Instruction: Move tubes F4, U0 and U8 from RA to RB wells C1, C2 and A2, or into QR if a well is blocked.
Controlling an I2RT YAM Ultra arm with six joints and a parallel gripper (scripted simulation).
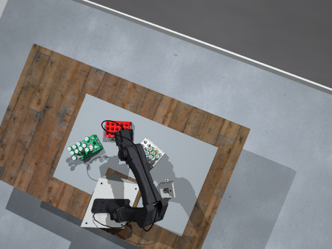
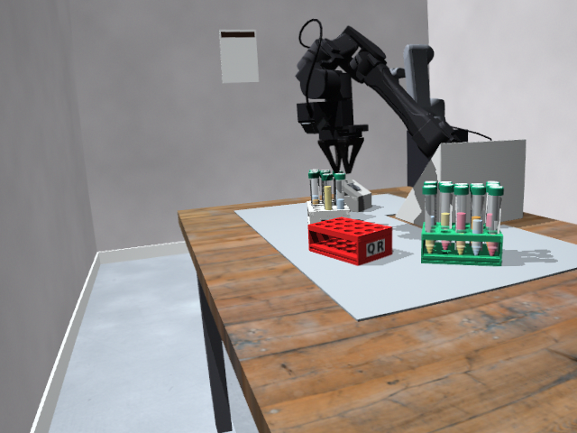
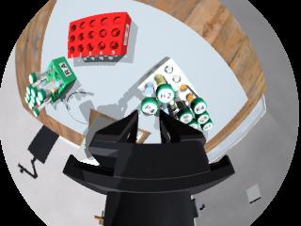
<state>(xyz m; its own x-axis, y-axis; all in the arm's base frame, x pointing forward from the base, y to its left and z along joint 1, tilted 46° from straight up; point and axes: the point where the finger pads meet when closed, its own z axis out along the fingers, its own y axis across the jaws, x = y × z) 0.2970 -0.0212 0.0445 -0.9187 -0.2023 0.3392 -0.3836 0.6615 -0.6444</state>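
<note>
The tube lies 1 cm ahead of my hand and 7 cm below it. Round my hand: red rack QR 7 cm ahead, 15 cm to the left, 11 cm below; tube with yellow filling 3 cm ahead, 1 cm to the right, 7 cm below; white rack RB 1 cm ahead, 5 cm to the right, 11 cm below.
</note>
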